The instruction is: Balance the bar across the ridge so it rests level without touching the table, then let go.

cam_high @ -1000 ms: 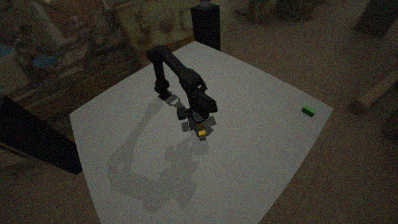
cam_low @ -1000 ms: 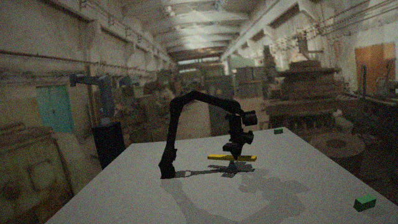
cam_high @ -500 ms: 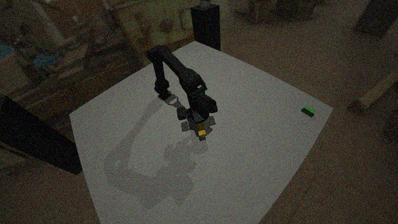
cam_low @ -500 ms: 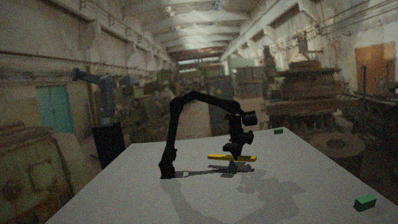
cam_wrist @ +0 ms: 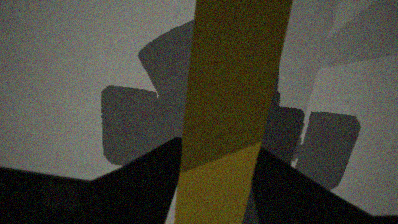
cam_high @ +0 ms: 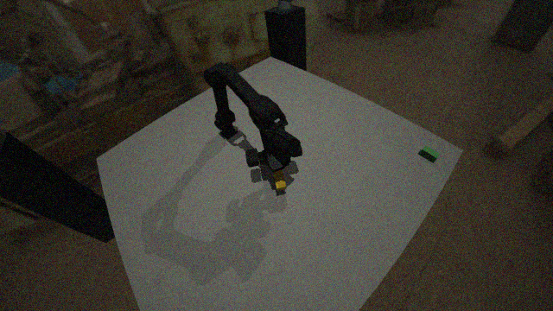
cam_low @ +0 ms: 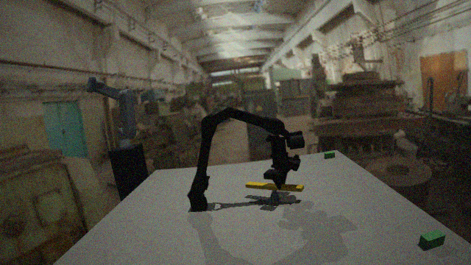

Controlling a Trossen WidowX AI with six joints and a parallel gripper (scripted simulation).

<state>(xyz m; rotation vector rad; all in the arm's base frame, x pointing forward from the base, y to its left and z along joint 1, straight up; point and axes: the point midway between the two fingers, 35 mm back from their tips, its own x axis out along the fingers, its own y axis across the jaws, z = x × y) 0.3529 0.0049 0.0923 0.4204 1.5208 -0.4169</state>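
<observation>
Right now my gripper tip is 30 mm past the yellow bar and 20 mm to the right of it.
</observation>
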